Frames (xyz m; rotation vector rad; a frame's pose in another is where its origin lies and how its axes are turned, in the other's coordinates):
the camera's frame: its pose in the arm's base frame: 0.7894 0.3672 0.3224 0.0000 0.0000 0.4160
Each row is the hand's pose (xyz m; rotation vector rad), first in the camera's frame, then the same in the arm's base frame.
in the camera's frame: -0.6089 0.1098 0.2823 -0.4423 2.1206 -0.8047
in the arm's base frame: 0.1881 0.2216 0.6047 -0.8483 1.9327 -0.5621
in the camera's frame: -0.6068 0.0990 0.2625 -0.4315 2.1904 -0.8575
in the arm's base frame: 0.1943 0.2125 0.5849 -0.8500 1.9965 -0.6265
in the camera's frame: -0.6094 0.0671 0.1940 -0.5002 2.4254 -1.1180
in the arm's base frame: 0.2049 0.1823 0.5164 -0.9509 2.1795 -0.9343
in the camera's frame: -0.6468 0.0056 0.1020 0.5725 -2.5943 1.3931
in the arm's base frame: 0.1955 0.1109 0.4244 -1.1260 2.4866 -1.4457
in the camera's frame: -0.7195 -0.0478 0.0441 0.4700 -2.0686 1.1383
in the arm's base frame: 0.1506 0.0327 0.3665 0.9315 -2.0236 1.3704
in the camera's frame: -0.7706 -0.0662 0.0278 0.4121 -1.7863 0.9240
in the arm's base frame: 0.1113 -0.0048 0.3502 0.8038 -1.7310 1.2084
